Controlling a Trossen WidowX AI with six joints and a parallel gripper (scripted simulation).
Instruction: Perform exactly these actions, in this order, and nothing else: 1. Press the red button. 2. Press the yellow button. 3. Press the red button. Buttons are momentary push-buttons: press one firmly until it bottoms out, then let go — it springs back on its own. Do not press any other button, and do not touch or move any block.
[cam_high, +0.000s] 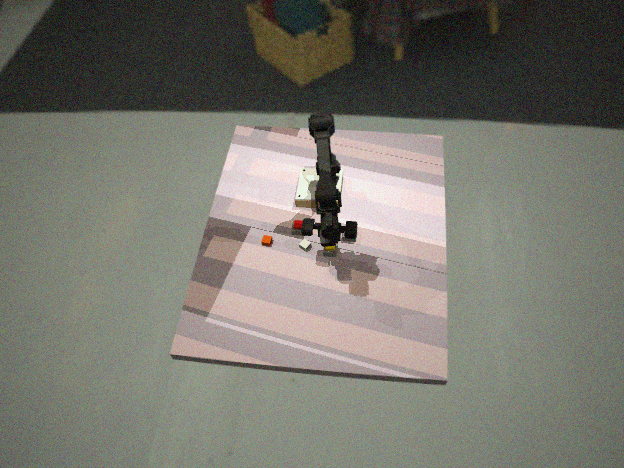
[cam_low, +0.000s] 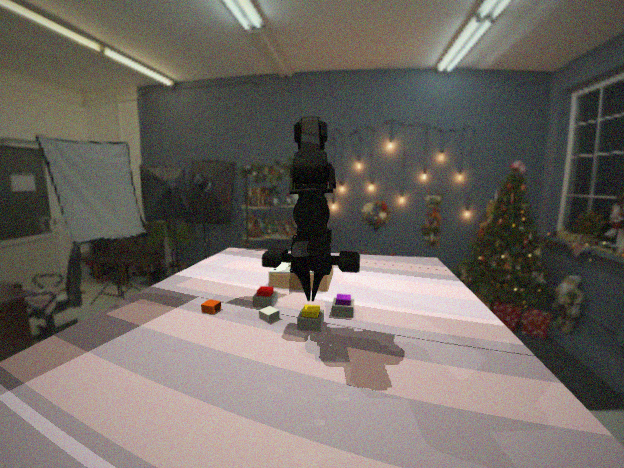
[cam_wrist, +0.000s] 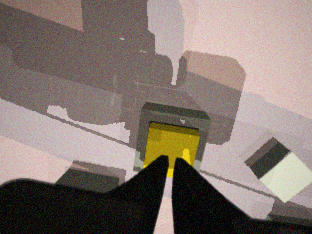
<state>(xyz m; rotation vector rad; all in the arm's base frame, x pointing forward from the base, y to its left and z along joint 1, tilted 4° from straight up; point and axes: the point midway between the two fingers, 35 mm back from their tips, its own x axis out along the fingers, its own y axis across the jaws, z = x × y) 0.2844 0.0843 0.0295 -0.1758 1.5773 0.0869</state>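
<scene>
My gripper tip is 20 mm above the yellow button. Also, from my gripper tip: purple button: 90 mm behind, 50 mm to the left, 20 mm below; then pale grey block: 100 mm to the right, 50 mm below; then red button: 70 mm behind, 140 mm to the right, 20 mm below.
</scene>
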